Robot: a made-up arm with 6 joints.
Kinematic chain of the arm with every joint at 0, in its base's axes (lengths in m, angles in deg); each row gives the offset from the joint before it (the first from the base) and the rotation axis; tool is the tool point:
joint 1: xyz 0 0 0.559 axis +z
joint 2: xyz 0 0 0 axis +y
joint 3: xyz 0 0 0.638 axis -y
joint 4: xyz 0 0 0 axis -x
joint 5: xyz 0.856 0 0 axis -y
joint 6: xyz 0 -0.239 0 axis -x
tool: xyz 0 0 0
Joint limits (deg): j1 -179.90..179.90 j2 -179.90..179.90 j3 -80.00..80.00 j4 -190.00..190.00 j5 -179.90..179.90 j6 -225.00..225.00
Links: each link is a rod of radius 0.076 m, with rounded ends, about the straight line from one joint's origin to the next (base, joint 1, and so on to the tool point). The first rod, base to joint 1, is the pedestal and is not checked.
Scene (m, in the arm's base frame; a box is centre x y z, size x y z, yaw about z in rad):
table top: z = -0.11
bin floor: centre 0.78 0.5 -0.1 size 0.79 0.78 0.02 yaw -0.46
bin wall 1: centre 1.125 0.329 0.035 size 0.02 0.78 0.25 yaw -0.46
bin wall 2: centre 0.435 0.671 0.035 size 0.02 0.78 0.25 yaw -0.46
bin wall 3: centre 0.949 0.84 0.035 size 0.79 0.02 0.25 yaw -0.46
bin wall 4: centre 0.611 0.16 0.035 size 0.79 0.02 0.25 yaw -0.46
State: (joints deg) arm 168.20 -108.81 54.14 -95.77 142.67 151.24
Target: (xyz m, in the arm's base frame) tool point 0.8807 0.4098 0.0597
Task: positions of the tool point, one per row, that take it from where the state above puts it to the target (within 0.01 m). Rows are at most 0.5 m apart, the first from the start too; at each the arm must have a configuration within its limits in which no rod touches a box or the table.
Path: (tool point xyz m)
1: 1.0999 -0.4912 1.1919
2: 0.7868 -0.5562 1.4909
3: 0.4514 -0.4707 1.7058
4: 0.1679 -0.2469 1.8212
5: -0.0046 0.0698 1.8311
6: -0.0358 0.4132 1.7384
7: 0.0700 0.7114 1.5544
8: 0.2757 0.9048 1.2978
9: 0.5217 0.9582 0.9928
10: 0.7404 0.8699 0.6665
11: 0.8726 0.6693 0.3467
12: 0.8806 0.4097 0.0596

